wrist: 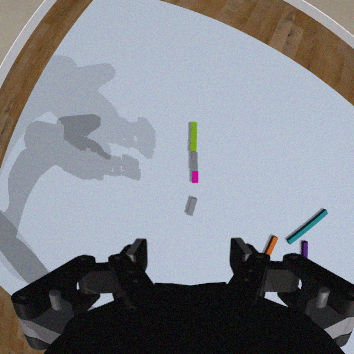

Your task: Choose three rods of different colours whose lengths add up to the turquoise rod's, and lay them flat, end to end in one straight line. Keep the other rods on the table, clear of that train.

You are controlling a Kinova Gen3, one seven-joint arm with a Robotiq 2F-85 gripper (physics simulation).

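Places are measured from the arm's base along level axes (x left, y back, z up), in millimetres.
Pixels of known places: gripper, fingertip midpoint: (pixel 188 251).
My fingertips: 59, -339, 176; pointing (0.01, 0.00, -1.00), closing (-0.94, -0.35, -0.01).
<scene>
For each thing: its top centre in the pictures, then the offset to it from my fingertips, as dx, dy, dz. Level surfaces: height alone.
- lime green rod at its top centre: (pixel 193 136) +30, -111, -223
- magenta rod at its top centre: (pixel 194 176) +5, -49, -223
- second grey rod at its top centre: (pixel 191 206) -7, +0, -223
- turquoise rod at its top centre: (pixel 308 226) -234, -35, -223
- orange rod at its top centre: (pixel 271 246) -172, +22, -223
- purple rod at its top centre: (pixel 305 256) -255, +21, -223
- pale blue table top at its surface level: dz -233
A lime green rod (pixel 193 136), a grey rod (pixel 194 161) and a magenta rod (pixel 195 177) lie flat, end to end in one straight line, with no gap that I can see between them. A second grey rod (pixel 191 206) lies apart below the magenta end, slightly turned. The turquoise rod (pixel 307 226) lies slanted at the right. An orange rod (pixel 271 245) and a purple rod (pixel 304 249) lie near it, their lower parts hidden behind the gripper. My gripper (pixel 188 251) is open and empty, above the table and nearer the view's bottom edge than the line.
The pale blue table top (pixel 260 125) has a wooden band (pixel 285 30) around it and a light rim beyond. Shadows of the arm fall on the left part of the table.
</scene>
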